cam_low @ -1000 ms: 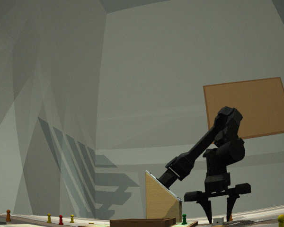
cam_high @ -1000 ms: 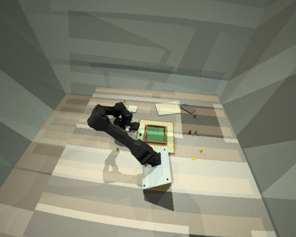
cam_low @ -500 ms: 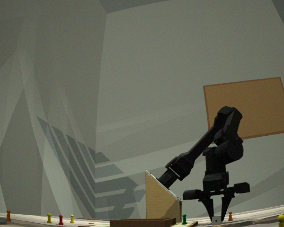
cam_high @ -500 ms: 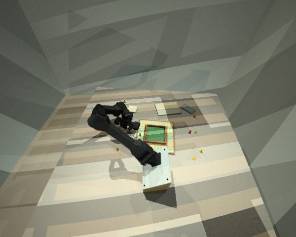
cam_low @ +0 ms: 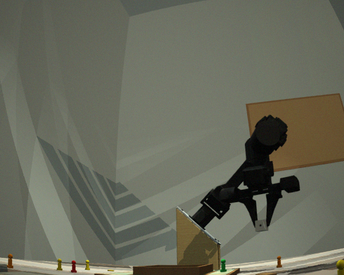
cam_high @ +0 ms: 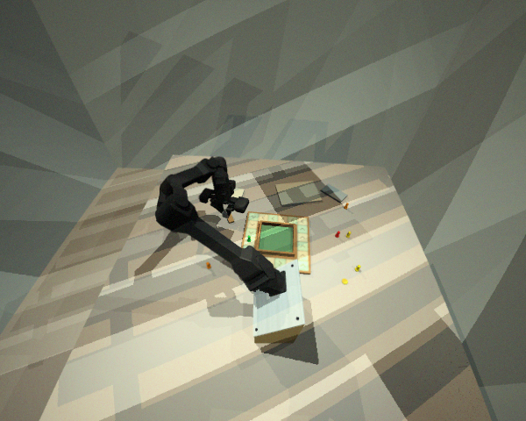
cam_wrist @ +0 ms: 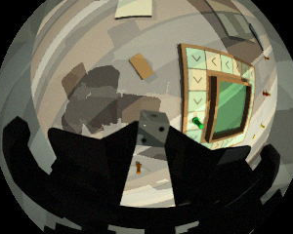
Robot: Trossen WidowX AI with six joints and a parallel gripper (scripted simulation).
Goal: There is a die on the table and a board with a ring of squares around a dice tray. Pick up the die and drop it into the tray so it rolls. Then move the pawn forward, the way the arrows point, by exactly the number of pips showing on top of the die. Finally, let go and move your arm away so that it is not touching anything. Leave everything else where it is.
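The green pawn lies 60 mm behind my gripper tip, 90 mm to the right of it and 90 mm below it. Round my gripper tip: white die right at my gripper tip; green dice tray 50 mm behind, 210 mm to the right, 110 mm below; pale sheet 250 mm ahead, 330 mm to the right, 110 mm below.
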